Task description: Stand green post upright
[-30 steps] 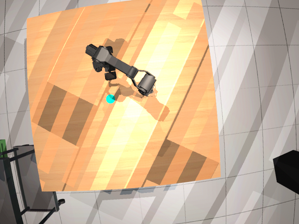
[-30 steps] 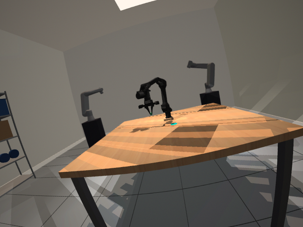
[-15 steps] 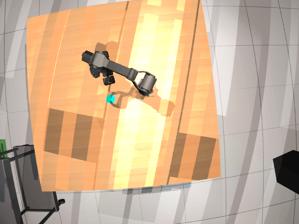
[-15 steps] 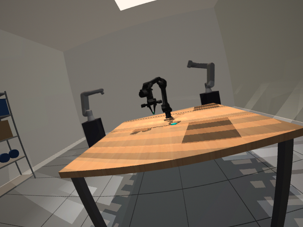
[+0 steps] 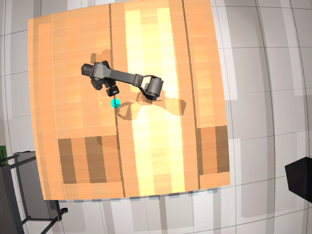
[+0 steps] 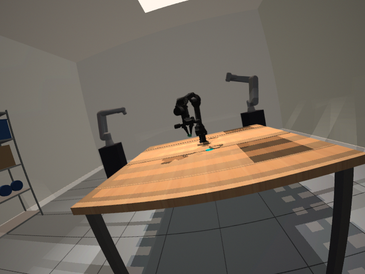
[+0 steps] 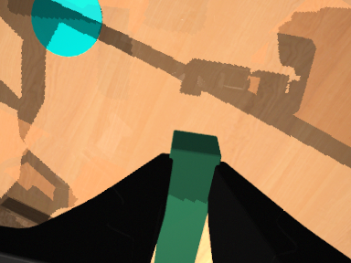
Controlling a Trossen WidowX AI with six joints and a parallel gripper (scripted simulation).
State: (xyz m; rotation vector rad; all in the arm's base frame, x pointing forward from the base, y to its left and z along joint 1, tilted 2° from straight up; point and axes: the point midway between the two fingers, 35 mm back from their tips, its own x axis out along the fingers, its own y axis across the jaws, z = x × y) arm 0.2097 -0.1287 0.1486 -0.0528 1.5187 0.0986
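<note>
Now: the cyan circle 130 mm below my gripper tip, 110 mm to the left of it and 30 mm ahead of it. The rest, counted from my gripper tip: green post (20 mm behind).
</note>
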